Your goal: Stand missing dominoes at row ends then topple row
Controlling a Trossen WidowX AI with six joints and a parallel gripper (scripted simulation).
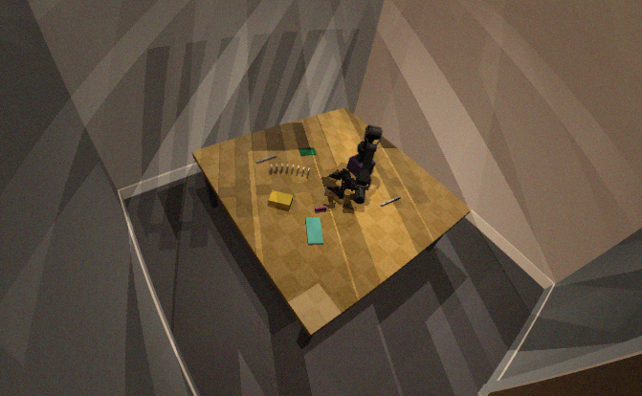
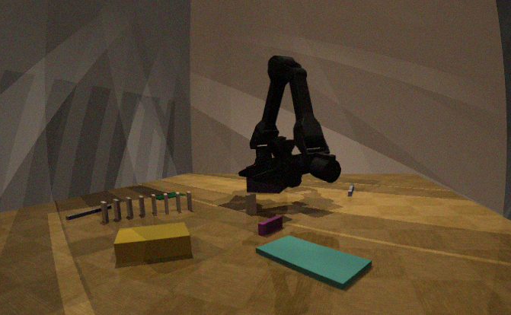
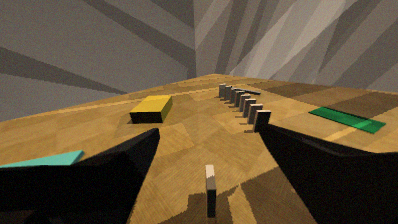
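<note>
My gripper tip is 11 cm short of the purple block, 8 cm to the right of it and 8 cm above it. The rest, counted from my gripper tip: flat teal slab 23 cm ahead, 16 cm to the left, 9 cm below; then green flat piece 16 cm behind, 34 cm to the right, 9 cm below; then yellow block 25 cm ahead, 9 cm to the right, 8 cm below.
</note>
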